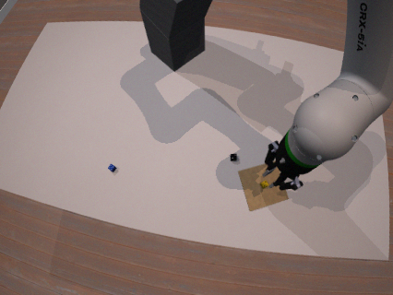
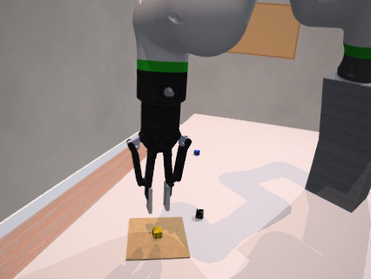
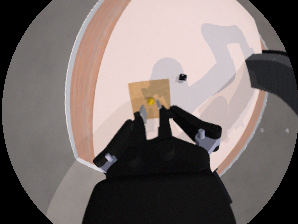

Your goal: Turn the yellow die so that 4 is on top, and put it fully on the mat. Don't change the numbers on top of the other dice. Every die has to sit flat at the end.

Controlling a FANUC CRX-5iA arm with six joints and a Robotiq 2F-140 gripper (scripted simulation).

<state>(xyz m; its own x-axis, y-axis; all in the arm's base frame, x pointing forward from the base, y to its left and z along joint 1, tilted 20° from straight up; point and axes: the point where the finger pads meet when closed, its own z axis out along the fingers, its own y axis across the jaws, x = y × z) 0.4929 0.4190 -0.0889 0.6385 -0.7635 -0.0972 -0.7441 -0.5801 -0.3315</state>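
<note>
My gripper is now 100 mm above the yellow die. Round my hand: black die (120 mm to the right, 110 mm below, 70 mm behind); blue die (510 mm to the right, 110 mm below, 70 mm ahead); brown mat (110 mm below).
</note>
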